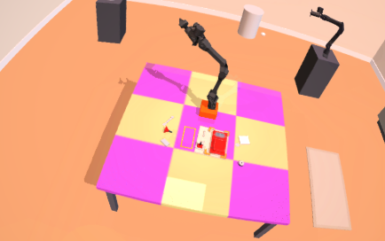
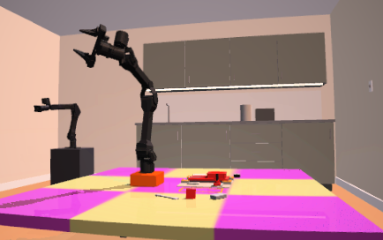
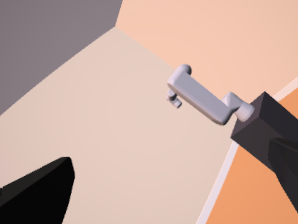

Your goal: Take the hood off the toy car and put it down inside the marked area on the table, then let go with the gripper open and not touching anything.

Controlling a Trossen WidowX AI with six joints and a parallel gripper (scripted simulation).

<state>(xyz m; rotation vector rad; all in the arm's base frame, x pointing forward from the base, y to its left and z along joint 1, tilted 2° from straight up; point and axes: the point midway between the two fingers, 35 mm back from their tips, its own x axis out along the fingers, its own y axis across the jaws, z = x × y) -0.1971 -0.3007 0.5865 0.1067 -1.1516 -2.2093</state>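
Now: the red hood 61 cm below my gripper tip, 57 cm ahead of it and 40 cm to the left of it. The rest, counted from my gripper tip: small wheel (67 cm ahead, 64 cm below, 57 cm to the left).
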